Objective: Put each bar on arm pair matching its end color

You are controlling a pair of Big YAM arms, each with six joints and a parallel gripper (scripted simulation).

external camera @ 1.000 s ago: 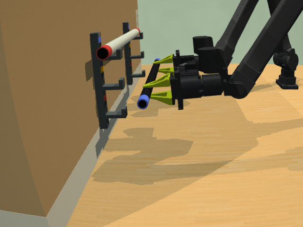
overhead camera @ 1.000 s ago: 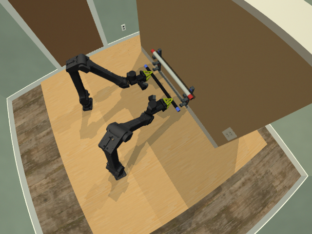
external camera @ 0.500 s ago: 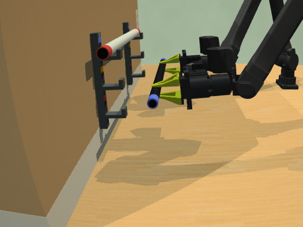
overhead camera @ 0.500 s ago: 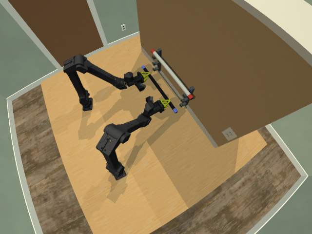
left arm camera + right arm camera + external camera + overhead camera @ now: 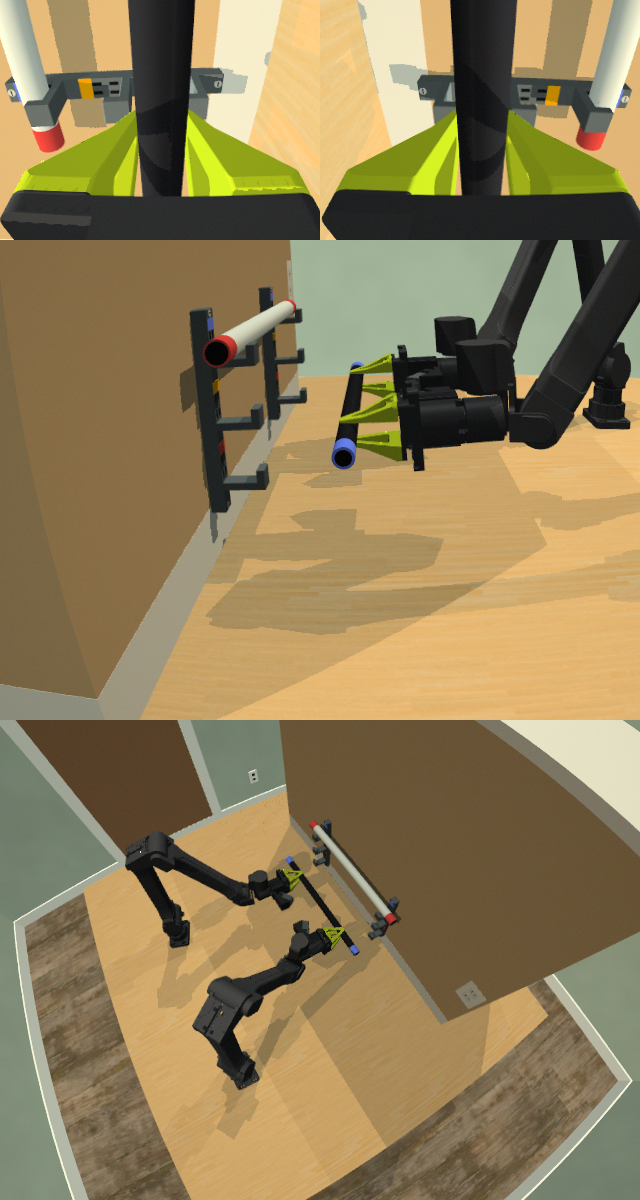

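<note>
Right now the black bar is 15 cm to the right of my left hand. The rest, counted from my left hand: grey baseboard 18 cm to the right, 17 cm ahead, 11 cm below; then brown wall 32 cm ahead, 31 cm above, 18 cm to the right.
My right gripper is now 150 mm to the right of the black bar. From my right hand the other things lie so: grey baseboard: 160 mm ahead, 120 mm to the left, 110 mm below; then brown wall: 310 mm ahead, 310 mm above, 120 mm to the left.
</note>
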